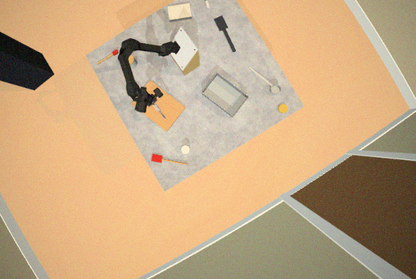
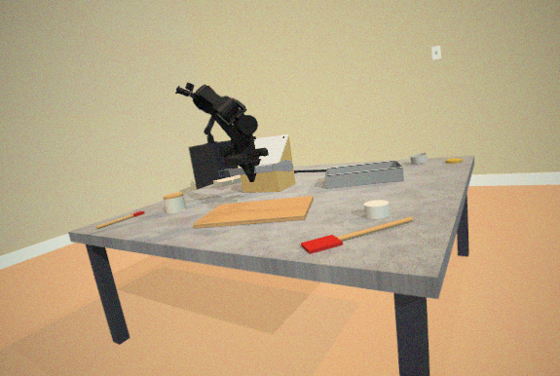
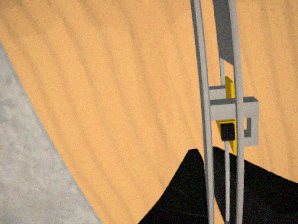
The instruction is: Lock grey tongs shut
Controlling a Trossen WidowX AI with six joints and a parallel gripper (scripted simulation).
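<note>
My gripper tip is now 40 mm below the yellow piece and 30 mm past it. Round my gripper tip: cork-lidded jar (410 mm behind, 80 mm below, 20 mm to the left); white cup (410 mm ahead, 90 mm below, 20 mm to the right); wooden board (100 mm below).
</note>
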